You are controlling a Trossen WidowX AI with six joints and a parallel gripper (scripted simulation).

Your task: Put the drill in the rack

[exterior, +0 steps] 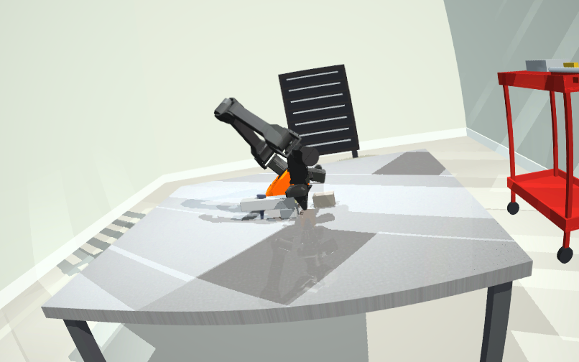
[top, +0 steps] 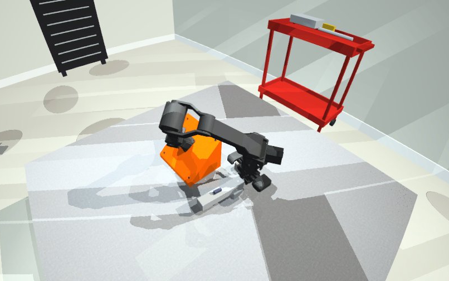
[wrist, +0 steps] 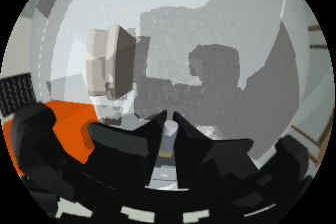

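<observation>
Now: gripper tip 6 cm to the left of the drill and 3 cm below it. Also, from my gripper tip: blue key (14 cm to the right, 4 cm above); grey rack (7 cm behind, 5 cm to the left); housing block (11 cm to the right, 3 cm above).
</observation>
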